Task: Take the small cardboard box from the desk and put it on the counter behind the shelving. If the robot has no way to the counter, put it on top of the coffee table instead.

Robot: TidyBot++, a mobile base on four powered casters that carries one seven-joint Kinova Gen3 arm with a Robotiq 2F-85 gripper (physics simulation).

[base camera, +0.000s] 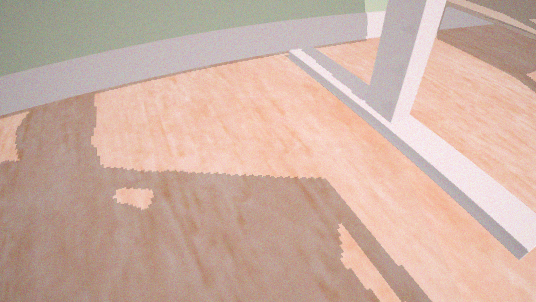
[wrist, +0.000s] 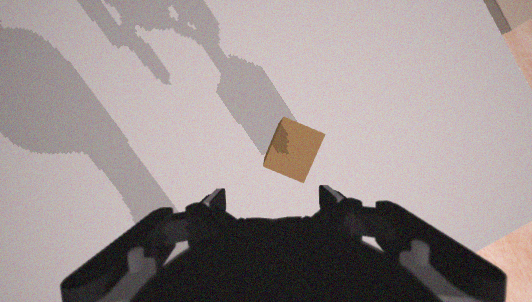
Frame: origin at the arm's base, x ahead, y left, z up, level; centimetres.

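Seen in the pictures: gripper, fingertip midpoint: [wrist: 272, 197].
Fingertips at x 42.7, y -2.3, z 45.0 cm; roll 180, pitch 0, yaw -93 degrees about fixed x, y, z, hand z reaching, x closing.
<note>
A point is followed by its place in that frame.
The small cardboard box [wrist: 296, 151] {x 46.3, y -5.4, z 41.4 cm}, a brown cube, sits on the white desk top [wrist: 400, 100] {x 51.9, y -23.9, z 32.4 cm} in the wrist view, a little right of the middle and turned at an angle to the fingers. My gripper [wrist: 272, 197] {x 42.7, y -2.3, z 45.0 cm} is open with nothing between its fingers. It hangs above the desk, and the box shows beyond the fingertips, nearer the right finger. The desk's white leg and foot [base camera: 460, 170] stand at the right in the base camera view. The counter, the shelving and the coffee table cannot be made out in these views.
A green wall [base camera: 150, 25] {x 79.4, y 31.6, z -26.6 cm} with a grey baseboard [base camera: 200, 50] {x 83.7, y 21.0, z -35.0 cm} runs behind the wooden floor [base camera: 210, 120] {x 58.8, y 13.5, z -39.6 cm}. The desk foot is a low bar across the right side of the floor. Shadows of the arm lie across the desk top. A brown edge shows at the wrist view's top right.
</note>
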